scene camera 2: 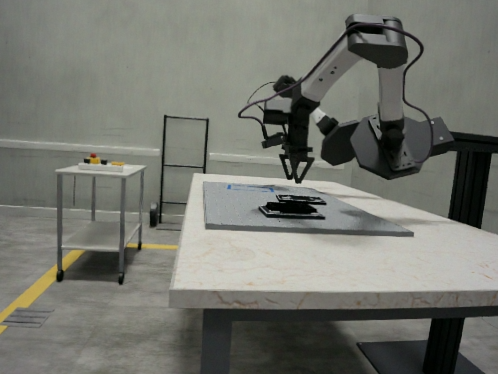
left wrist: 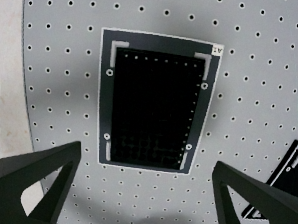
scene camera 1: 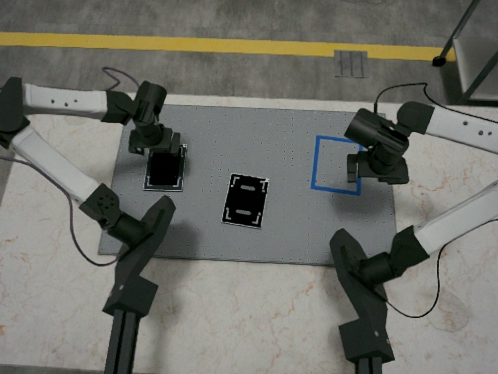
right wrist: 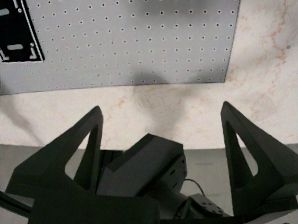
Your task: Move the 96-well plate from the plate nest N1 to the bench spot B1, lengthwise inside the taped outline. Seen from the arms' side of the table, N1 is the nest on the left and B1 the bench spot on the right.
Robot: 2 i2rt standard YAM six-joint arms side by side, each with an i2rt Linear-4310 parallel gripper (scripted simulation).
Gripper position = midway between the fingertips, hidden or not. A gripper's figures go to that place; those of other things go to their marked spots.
Labels:
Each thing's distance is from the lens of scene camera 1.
my left gripper (scene camera 1: 159, 154): 1.25 m
my right gripper (scene camera 1: 368, 181): 1.07 m
black 96-well plate (scene camera 1: 168, 175): 1.29 m
black nest (scene camera 1: 253, 201): 1.24 m

